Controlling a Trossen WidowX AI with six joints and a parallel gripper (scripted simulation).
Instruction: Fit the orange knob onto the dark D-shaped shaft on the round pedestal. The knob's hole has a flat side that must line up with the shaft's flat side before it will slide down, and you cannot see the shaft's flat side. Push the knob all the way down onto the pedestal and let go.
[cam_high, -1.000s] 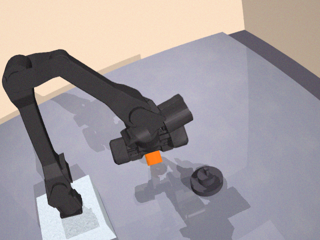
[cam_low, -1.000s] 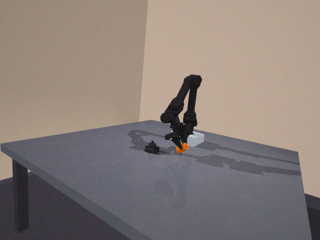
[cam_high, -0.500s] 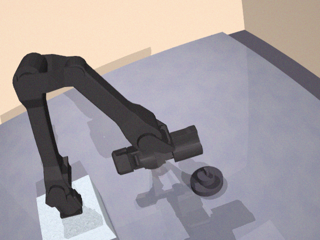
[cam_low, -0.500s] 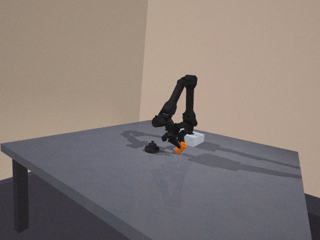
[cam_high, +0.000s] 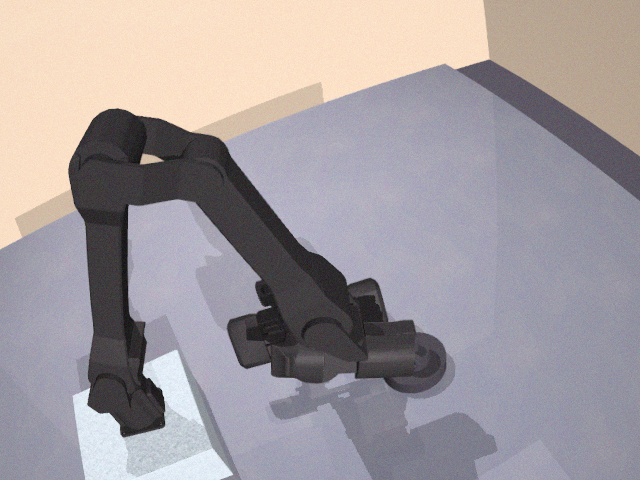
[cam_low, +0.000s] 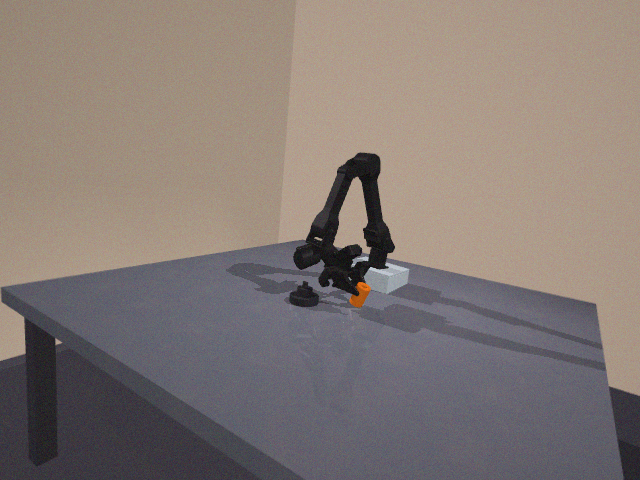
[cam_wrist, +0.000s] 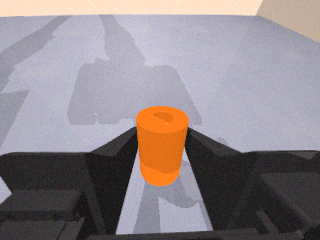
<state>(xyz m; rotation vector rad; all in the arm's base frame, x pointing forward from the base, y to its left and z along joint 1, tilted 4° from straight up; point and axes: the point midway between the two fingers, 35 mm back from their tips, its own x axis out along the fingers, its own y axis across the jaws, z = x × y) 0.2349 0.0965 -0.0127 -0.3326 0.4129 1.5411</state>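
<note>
My gripper tip is 1 cm to the left of the orange knob and 1 cm above it. From my gripper tip the other things lie so: round dark pedestal (11 cm ahead, 12 cm to the right, 1 cm below).
</note>
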